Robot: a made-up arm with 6 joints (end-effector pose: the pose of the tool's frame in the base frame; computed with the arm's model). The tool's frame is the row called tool. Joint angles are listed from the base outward.
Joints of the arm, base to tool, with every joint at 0 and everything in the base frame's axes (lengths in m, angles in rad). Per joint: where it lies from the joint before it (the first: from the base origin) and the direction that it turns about. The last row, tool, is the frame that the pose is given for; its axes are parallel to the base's.
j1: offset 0.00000 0.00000 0.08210 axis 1 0 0
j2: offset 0.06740 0.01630 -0.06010 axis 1 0 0
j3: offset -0.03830 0.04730 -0.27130 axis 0 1 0
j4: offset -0.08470 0.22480 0.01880 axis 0 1 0
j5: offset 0.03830 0.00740 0.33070 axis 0 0 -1
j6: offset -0.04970 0.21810 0.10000 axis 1 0 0
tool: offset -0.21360 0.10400 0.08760
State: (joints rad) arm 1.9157 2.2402 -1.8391 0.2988 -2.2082 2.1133
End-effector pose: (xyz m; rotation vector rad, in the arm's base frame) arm -0.4371 -0.1438 0.2217 -1.6413 1.8681 -0.1779
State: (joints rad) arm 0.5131 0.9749 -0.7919 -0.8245 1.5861 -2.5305
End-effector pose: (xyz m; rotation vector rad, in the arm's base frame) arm -0.3530 0.1948 0.5670 0.4616 1.4858 -0.5628
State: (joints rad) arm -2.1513 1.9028 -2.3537 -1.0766 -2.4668 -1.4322
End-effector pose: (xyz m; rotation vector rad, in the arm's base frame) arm 0.1296 -0.3573 -0.5276 1.2951 0.4323 0.6512
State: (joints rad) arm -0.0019 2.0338 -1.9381 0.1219 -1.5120 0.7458
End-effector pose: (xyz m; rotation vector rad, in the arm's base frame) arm -0.4552 0.6295 0.3607 0.7896 -1.6422 -0.0142
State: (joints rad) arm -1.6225 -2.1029 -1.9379 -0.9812 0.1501 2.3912
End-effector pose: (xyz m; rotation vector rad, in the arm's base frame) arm 0.1500 0.0628 0.9822 -0.0289 2.8624 0.2632
